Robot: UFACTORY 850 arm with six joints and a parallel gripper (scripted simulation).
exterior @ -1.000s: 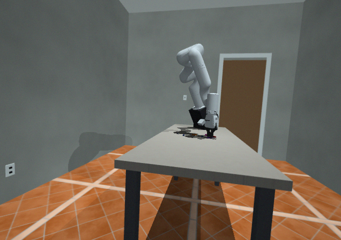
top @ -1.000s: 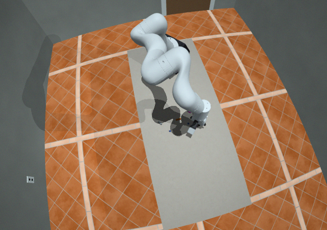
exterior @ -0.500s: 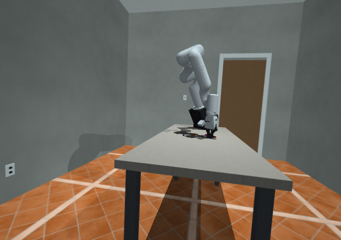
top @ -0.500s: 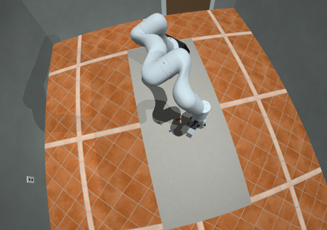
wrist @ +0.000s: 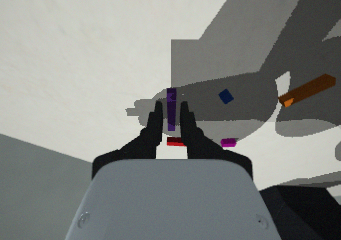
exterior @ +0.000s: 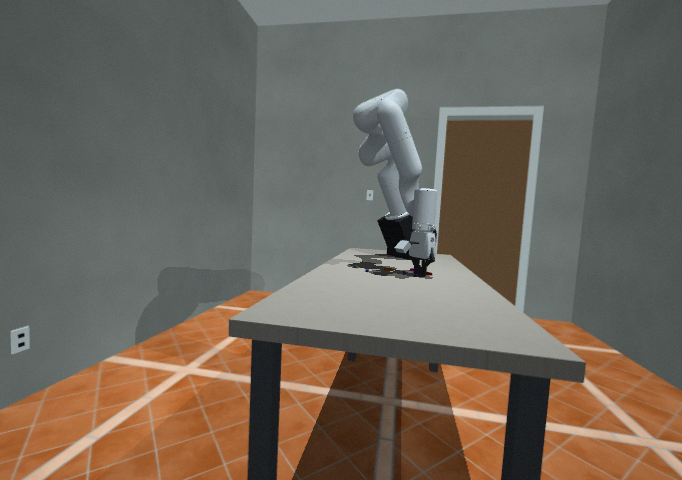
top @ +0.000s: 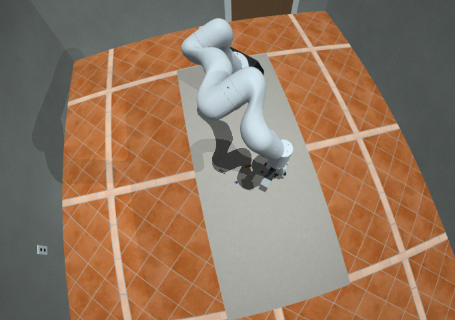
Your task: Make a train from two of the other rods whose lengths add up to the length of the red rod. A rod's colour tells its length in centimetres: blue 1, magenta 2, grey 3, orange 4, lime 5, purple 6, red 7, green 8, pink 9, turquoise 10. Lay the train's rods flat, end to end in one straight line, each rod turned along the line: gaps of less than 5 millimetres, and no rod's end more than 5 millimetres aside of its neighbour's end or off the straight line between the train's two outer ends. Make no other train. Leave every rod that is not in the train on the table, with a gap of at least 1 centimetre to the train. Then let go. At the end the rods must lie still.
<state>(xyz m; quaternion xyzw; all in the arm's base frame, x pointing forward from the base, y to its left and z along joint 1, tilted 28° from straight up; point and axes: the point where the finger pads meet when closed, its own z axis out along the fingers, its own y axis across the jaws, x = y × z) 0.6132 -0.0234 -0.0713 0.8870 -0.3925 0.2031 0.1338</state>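
My hand is 20 mm above the purple rod. From my hand the other things lie so: red rod (60 mm behind, 30 mm to the left, 20 mm below); magenta rod (120 mm behind, 10 mm to the right, 20 mm below); orange rod (90 mm behind, 110 mm to the right, 20 mm below).
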